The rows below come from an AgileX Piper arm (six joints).
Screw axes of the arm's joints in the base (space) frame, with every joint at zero. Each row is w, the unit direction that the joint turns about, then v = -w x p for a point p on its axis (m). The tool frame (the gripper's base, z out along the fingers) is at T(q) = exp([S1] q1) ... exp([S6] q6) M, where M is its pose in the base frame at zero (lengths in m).
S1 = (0, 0, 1, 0, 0, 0)
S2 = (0, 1, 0, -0.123, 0, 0)
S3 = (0, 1, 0, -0.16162, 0, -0.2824)
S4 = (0.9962, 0, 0.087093, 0, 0.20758, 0)
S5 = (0, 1, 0, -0.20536, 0, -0.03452)
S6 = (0.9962, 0, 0.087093, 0, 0.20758, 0)
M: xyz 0.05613 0 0.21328 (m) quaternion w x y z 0.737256 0 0.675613 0
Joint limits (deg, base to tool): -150..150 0..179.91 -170..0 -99.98..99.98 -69.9..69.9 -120..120
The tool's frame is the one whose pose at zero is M.
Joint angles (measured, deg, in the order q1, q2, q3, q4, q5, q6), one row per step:
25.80 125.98 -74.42 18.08 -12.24 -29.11
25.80 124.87 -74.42 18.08 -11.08 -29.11
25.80 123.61 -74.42 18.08 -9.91 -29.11
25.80 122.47 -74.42 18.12 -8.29 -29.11
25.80 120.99 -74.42 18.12 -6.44 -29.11
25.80 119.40 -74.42 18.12 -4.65 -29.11
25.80 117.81 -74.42 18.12 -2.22 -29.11
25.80 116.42 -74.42 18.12 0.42 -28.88
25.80 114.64 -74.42 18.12 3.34 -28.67
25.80 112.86 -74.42 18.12 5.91 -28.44
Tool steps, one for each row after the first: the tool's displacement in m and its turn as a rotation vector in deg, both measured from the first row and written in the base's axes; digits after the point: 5 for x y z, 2 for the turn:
-0.00096 0.00016 0.00744 0.24 0.11 0.25
-0.00206 0.00025 0.01606 0.53 0.08 0.51
-0.00376 0.00030 0.02313 0.70 0.61 0.84
-0.00592 0.00026 0.03261 0.93 1.03 1.27
-0.00832 0.00008 0.04298 1.20 1.29 1.69
-0.01163 -0.00019 0.05251 1.33 2.15 2.27
-0.01529 -0.00051 0.06018 1.47 3.46 2.77
-0.01982 -0.00110 0.07050 1.68 4.66 3.36
-0.02434 -0.00188 0.08115 1.96 5.54 3.88

